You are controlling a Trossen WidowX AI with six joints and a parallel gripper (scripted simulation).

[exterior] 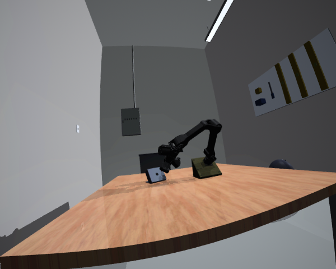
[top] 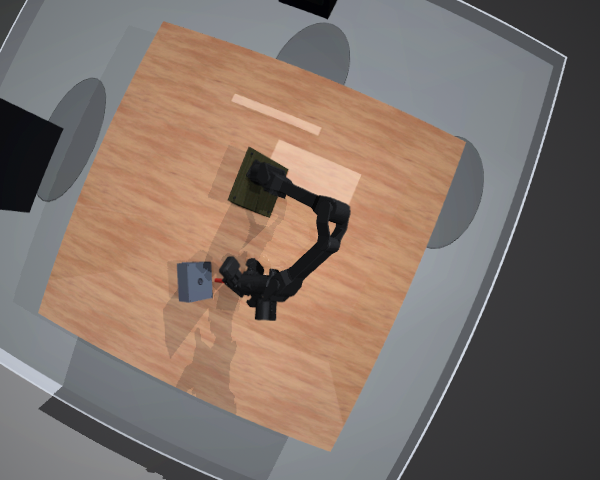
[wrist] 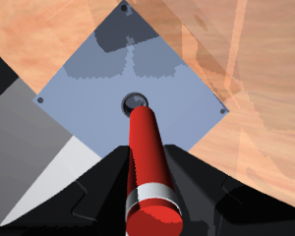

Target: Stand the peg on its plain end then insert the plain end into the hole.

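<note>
The grey sloped panel lies 10 cm to the right of my gripper tip, 7 cm below it and 6 cm ahead of it. Also, from my gripper tip: red peg (1 cm to the left, 1 cm behind, 1 cm above).
</note>
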